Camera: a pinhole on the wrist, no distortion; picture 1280 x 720 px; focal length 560.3 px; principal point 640.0 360.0 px. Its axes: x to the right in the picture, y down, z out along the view. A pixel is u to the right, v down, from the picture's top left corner.
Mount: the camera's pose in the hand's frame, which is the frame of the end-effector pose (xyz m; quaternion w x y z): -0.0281 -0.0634 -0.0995 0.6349 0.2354 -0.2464 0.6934
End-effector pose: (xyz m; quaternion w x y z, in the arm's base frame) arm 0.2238 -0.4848 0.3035 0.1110 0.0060 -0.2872 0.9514
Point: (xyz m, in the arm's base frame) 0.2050 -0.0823 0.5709
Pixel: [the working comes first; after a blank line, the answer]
In the camera's frame: -0.2557 -0.1248 0.3405

219.2 154.7
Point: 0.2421 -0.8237 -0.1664
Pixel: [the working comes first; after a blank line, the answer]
In the camera's frame: 0.3900 0.0570 -0.4625

behind the camera
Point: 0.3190 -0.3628 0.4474
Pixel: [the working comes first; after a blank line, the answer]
In the camera's frame: -0.0058 0.0319 0.1992

623.6 449.7
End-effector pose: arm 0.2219 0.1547 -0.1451 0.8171 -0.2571 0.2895 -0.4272
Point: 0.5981 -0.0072 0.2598
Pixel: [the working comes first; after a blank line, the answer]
In the camera's frame: 0.3114 -0.2580 0.5282

970.3 86.3
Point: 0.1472 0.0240 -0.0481
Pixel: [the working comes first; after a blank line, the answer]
In the camera's frame: -0.0297 -0.0752 0.1418

522.6 62.9
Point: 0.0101 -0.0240 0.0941
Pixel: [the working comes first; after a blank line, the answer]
In the camera's frame: -0.1757 -0.0017 0.2626

265.2 356.4
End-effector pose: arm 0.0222 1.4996 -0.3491 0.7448 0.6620 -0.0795 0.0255
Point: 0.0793 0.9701 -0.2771
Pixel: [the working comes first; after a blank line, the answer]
In the camera's frame: 0.4368 -0.1618 0.4439

1191.3 155.8
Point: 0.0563 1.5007 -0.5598
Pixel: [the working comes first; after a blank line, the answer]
In the camera's frame: -0.0697 -0.0218 0.1508

381.1 278.9
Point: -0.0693 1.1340 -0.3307
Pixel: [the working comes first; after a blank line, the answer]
In the camera's frame: 0.3424 0.0108 0.3294

1222.3 378.4
